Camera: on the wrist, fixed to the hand. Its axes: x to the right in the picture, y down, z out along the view.
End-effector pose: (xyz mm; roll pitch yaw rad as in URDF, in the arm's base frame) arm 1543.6 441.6 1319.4 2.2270 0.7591 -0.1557
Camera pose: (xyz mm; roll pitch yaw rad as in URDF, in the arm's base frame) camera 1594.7 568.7 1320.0 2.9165 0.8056 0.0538
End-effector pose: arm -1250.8 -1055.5 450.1 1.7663 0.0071 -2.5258
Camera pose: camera -1193.8 -1173.5 410.0 2.3146 0.1223 -2.4211
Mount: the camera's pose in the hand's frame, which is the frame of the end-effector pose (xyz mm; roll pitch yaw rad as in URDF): 21.9 -64.3 -119.0 0.5362 0.0795 -0.1338
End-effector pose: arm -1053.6 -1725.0 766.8 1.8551 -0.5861 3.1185
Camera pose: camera -1090.6 -1856.4 755.3 2.3316 -0.4765 -3.0366
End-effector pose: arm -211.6 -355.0 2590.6 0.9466 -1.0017 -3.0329
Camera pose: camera -318.9 -426.0 2543.5 1.5042 -0.8466 -3.0529
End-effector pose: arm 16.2 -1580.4 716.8 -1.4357 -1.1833 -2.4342
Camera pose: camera -38.8 -1460.9 755.1 -0.5588 -1.2886 -2.7884
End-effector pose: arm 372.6 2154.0 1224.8 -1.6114 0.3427 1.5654
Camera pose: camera 489.1 2197.2 1282.5 -1.0904 0.2052 1.4898
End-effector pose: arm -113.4 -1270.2 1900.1 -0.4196 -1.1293 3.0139
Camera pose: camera -183.0 -1153.2 1884.7 0.4243 -1.0873 2.6767
